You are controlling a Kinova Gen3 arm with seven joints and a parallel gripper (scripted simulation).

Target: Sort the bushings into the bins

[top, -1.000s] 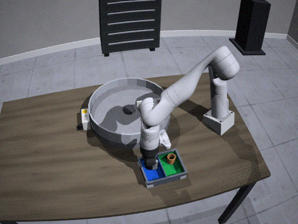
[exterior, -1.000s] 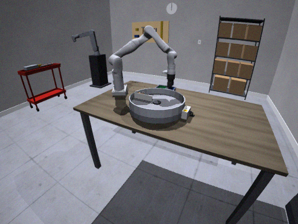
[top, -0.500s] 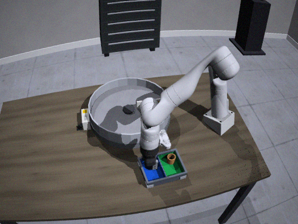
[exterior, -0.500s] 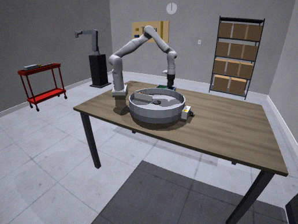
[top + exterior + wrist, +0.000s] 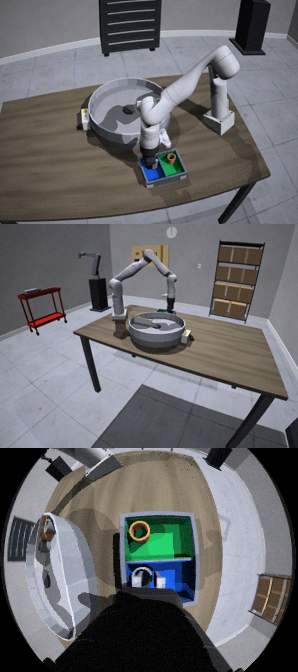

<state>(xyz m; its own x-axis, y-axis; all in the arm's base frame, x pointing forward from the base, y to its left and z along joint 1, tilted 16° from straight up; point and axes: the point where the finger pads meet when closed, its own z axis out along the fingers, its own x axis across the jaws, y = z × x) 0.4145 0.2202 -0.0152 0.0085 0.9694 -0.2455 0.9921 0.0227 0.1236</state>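
Right now my hand is 3 cm past the two-part bin, 2 cm to the right of it and 2 cm above it. Round my hand: grey turntable 5 cm ahead, 35 cm to the right, 1 cm above.
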